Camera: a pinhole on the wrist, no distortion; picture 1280 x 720 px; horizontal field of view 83.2 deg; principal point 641.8 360.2 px. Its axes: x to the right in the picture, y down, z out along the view. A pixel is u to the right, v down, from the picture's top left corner.
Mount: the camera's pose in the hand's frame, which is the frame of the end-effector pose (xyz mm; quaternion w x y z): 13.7 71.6 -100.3 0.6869 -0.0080 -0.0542 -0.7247
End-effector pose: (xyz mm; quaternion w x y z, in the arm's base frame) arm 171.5 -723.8 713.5 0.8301 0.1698 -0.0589 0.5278
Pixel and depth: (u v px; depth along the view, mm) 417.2 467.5 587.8
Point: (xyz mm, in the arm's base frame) -28.2 -707.1 1243.9
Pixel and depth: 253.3 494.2 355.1
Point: -39.6 -636.6 1021.2
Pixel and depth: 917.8 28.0 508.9
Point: 148.1 -1113.8 1006.6
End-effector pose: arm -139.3 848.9 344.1 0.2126 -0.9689 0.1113 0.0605
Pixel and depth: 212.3 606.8 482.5
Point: -100.9 626.1 -169.3
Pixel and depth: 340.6 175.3 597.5
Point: -420.9 739.0 -197.7
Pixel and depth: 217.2 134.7 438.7
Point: -382.8 672.5 -57.4
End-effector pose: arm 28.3 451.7 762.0 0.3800 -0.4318 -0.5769 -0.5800
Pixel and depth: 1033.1 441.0 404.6
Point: -64.7 781.0 730.9
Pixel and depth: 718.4 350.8 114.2
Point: 93.3 462.9 789.4
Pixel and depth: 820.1 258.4 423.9
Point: 83.0 772.0 678.6
